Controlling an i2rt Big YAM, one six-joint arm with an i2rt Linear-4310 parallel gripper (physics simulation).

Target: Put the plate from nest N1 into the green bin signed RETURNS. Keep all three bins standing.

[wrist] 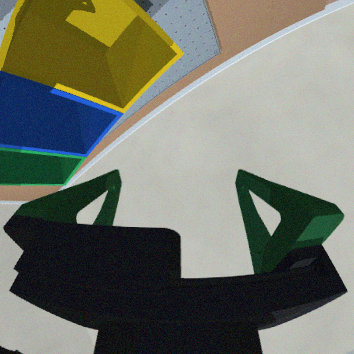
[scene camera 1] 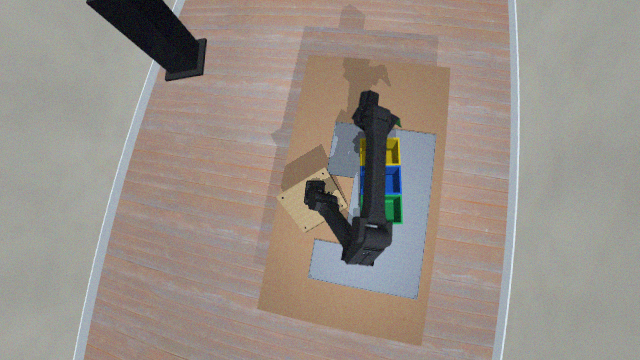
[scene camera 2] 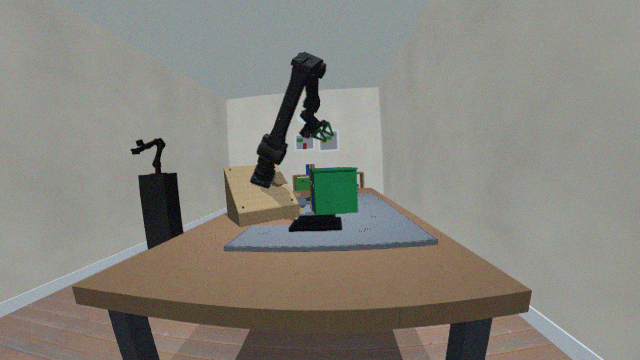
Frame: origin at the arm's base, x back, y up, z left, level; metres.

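Where they show: gripper, fingertip midpoint: [wrist: 177,175] [scene camera 1: 393,137] [scene camera 2: 329,138]; arm's base, origin of the base link: [scene camera 1: 314,192] [scene camera 2: 262,177].
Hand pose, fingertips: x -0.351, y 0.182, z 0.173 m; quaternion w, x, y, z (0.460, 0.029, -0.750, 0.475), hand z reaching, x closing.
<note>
Each offset is from my fingertips to the top centre of the thing. Level surfaces: height alone.
My gripper [scene camera 1: 397,121] [scene camera 2: 325,131] [wrist: 177,175] is open, its green fingers wide apart with nothing between them. It hangs high above the table, near the yellow-bin end of the row. The green bin @(dx +0.051, dy -0.160, dz -0.269 m) [scene camera 1: 395,210] [scene camera 2: 334,191] [wrist: 32,167] stands upright beside the blue bin @(dx +0.043, dy -0.160, dz -0.138 m) [scene camera 1: 394,181] [wrist: 45,117]. The yellow bin @(dx +0.036, dy -0.160, dz -0.007 m) [scene camera 1: 393,151] [wrist: 142,62] stands on the blue bin's other side. My arm covers part of the row in scene camera 1. The plate and nest N1 cannot be made out, and no RETURNS sign can be read.
A sloped wooden block [scene camera 1: 300,207] [scene camera 2: 262,195] stands beside the bins, with the arm's base on it. The bins stand over a grey perforated mat @(dy -0.339 m) [scene camera 1: 410,250] [scene camera 2: 385,235]. A flat black block @(dx +0.156, dy -0.314, dz -0.464 m) [scene camera 2: 315,224] lies before the green bin. A black pedestal [scene camera 1: 182,65] [scene camera 2: 162,210] stands off the table.
</note>
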